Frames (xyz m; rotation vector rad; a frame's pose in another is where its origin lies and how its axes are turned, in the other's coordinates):
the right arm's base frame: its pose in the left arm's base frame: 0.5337 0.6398 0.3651 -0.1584 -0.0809 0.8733
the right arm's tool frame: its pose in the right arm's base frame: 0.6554 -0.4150 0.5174 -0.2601 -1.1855 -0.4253
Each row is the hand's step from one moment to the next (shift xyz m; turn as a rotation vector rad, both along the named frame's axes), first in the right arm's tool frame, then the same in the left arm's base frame.
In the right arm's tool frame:
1: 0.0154 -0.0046 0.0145 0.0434 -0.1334 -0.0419
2: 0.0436 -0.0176 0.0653 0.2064 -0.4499 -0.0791
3: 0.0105 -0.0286 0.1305 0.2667 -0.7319 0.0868
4: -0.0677 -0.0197 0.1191 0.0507 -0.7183 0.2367
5: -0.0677 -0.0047 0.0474 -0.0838 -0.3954 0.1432
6: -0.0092 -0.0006 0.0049 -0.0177 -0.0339 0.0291
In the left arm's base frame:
1: -0.0080 -0.0058 0.0193 0.0986 -0.0978 0.0464
2: -0.0425 -0.0289 0.0619 0.2895 -0.3379 0.2309
3: -0.1037 -0.0687 0.0499 0.2631 -0.6390 0.3699
4: -0.1134 -0.0739 -0.0288 0.0778 -0.7258 0.2043
5: -0.0550 -0.0355 -0.0507 0.0077 -0.4286 0.0097
6: -0.0061 -0.0043 -0.0073 -0.0166 -0.0449 -0.0045

